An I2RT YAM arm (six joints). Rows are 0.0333 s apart.
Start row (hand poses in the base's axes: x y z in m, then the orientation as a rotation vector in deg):
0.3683, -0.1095, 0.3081, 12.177, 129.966, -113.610
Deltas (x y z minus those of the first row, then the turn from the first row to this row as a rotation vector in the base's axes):
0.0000, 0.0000, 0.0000, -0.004, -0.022, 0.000
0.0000, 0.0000, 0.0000, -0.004, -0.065, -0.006
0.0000, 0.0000, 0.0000, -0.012, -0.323, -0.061
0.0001, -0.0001, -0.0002, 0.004, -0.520, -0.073
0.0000, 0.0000, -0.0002, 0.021, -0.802, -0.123
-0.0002, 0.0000, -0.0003, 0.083, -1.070, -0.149
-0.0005, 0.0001, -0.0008, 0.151, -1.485, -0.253
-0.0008, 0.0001, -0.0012, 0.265, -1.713, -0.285
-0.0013, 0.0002, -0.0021, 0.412, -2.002, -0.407
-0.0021, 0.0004, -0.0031, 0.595, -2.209, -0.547
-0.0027, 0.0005, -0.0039, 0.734, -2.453, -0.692
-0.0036, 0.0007, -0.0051, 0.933, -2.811, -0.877
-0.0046, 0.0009, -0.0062, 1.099, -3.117, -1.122
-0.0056, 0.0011, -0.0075, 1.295, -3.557, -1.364
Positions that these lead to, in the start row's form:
0.3683, -0.1095, 0.3081, 12.197, 129.949, -113.602
0.3683, -0.1095, 0.3081, 12.245, 129.925, -113.581
0.3683, -0.1095, 0.3081, 12.552, 129.779, -113.473
0.3684, -0.1096, 0.3079, 12.753, 129.680, -113.352
0.3683, -0.1095, 0.3079, 13.078, 129.544, -113.201
0.3681, -0.1095, 0.3078, 13.365, 129.454, -112.996
0.3678, -0.1094, 0.3073, 13.881, 129.305, -112.740
0.3675, -0.1094, 0.3069, 14.141, 129.294, -112.503
0.3670, -0.1093, 0.3060, 14.567, 129.309, -112.239
0.3662, -0.1091, 0.3050, 14.941, 129.416, -111.989
0.3656, -0.1090, 0.3042, 15.350, 129.455, -111.768
0.3647, -0.1088, 0.3030, 15.917, 129.497, -111.436
0.3637, -0.1086, 0.3019, 16.503, 129.556, -111.195
0.3627, -0.1084, 0.3006, 17.209, 129.558, -110.843

